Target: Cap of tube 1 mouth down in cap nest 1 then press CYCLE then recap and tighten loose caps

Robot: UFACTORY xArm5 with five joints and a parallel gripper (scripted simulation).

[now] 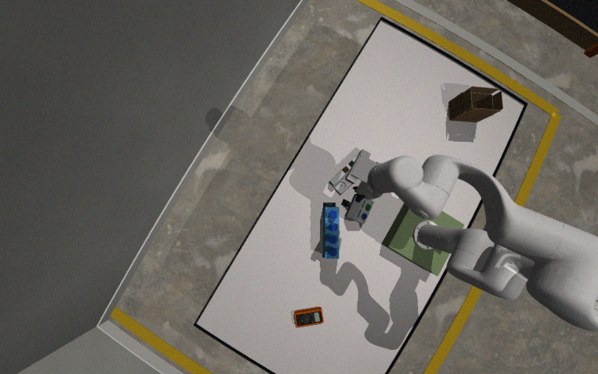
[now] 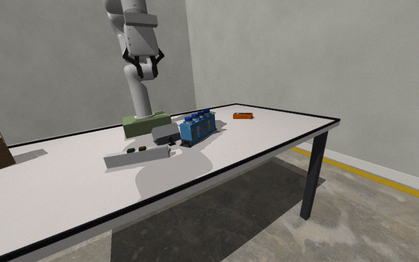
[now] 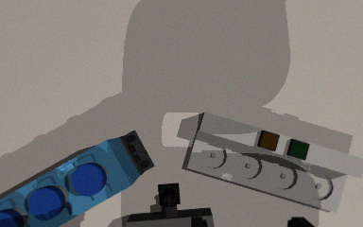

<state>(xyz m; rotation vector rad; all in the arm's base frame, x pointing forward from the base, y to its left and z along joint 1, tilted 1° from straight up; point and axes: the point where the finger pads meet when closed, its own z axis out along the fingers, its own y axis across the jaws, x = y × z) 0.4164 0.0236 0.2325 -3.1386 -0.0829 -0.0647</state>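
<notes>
Right now my hand is 9 cm past the blue cap, 26 cm to the right of it and 20 cm above it. Round my hand: green key: 13 cm behind, 2 cm to the left, 25 cm below; then grey key housing: 11 cm behind, 4 cm to the left, 26 cm below; then blue key: 14 cm behind, 6 cm to the left, 25 cm below.
</notes>
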